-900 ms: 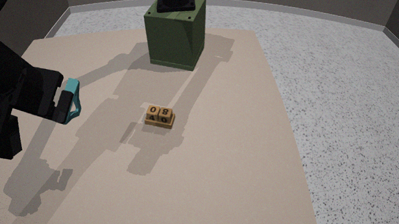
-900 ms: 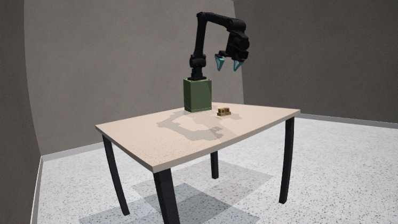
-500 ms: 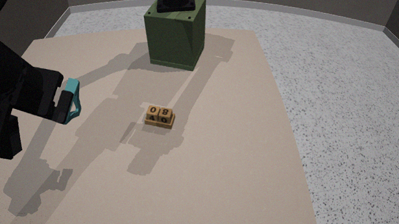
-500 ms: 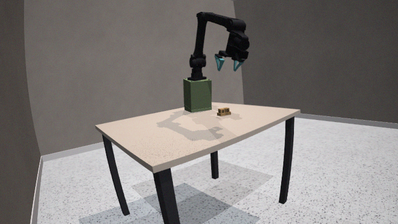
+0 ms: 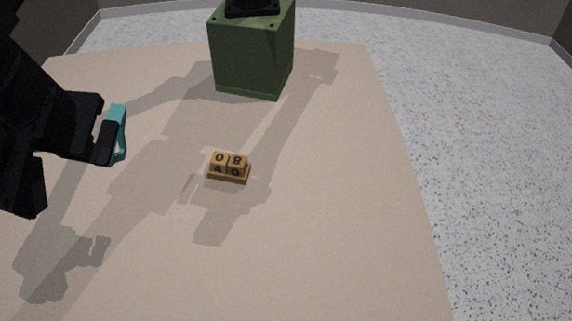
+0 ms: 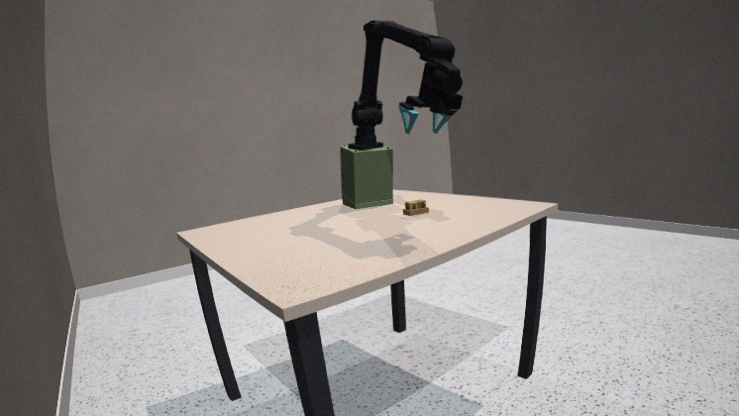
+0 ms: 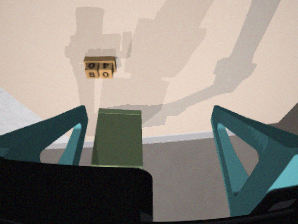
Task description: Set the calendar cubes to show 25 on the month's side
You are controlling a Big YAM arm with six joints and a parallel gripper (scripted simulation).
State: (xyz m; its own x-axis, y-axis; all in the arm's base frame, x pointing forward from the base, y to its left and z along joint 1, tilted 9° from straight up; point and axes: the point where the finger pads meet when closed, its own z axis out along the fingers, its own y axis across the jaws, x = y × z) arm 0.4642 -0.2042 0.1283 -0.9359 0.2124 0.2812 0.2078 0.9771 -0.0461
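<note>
Right now my hand is 19 cm past the wooden tray, 16 cm to the right of it and 27 cm above it.
</note>
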